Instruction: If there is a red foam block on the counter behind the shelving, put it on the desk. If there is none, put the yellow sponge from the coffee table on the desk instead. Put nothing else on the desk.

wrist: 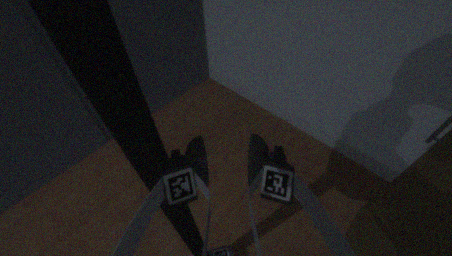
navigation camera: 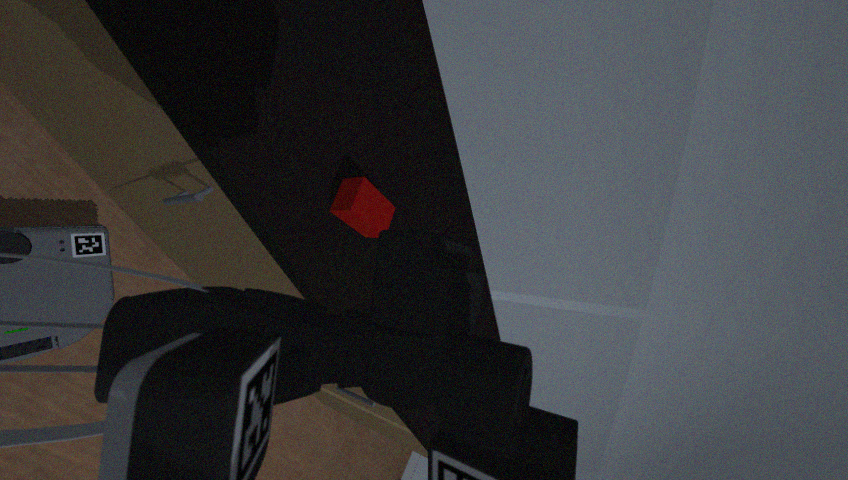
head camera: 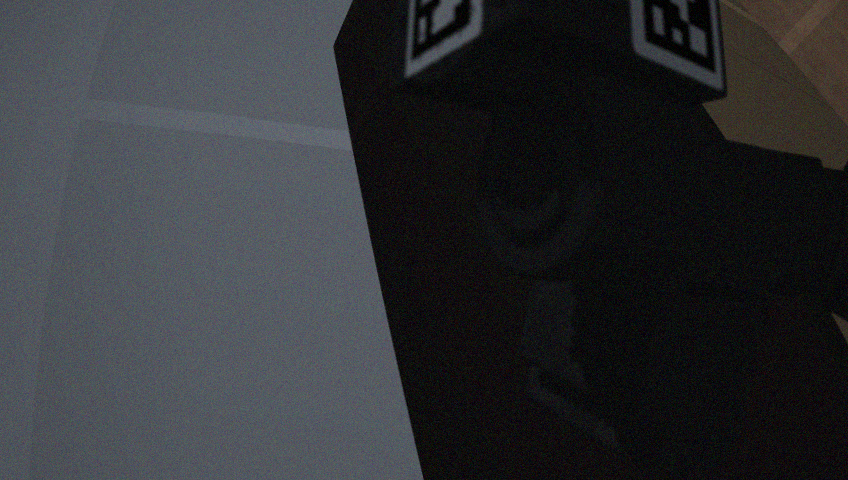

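Where they show: gripper, between the fingertips: [wrist: 227,152]; robot's base, origin of its link: [navigation camera: 7,245].
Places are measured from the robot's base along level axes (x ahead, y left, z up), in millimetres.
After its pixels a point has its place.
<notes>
A red foam block [navigation camera: 367,208] @[z 955, x 76, y -335 mm] lies on the black counter top [navigation camera: 357,77] @[z 910, x 298, y -363 mm] [head camera: 386,196] @[z 910, x -130, y -934 mm] in the navigation view. The dark wrist stands beside the block in that view and overlaps its lower right corner; whether they touch cannot be told. The block does not show in the head view, where the wrist hides much of the counter. My gripper [wrist: 227,152] @[z 977, x 20, y 62 mm] is open in the wrist view, its two fingers apart with nothing between them. The fingertips cannot be made out in the navigation view. The desk, the coffee table and the yellow sponge do not show.
A pale wall [head camera: 208,267] @[z 1195, x 6, y -968 mm] [navigation camera: 583,148] @[z 1239, x 237, y -813 mm] runs along the counter's far side. Tan cabinet fronts with a handle [navigation camera: 189,195] @[z 787, x 93, y -164 mm] lie on the near side. The robot's grey base [navigation camera: 53,285] @[z 160, x -96, y -64 mm] is at the left. The wrist view shows wooden floor [wrist: 225,115] @[z 0, x 221, y 1032 mm], walls and a dark diagonal band [wrist: 107,75].
</notes>
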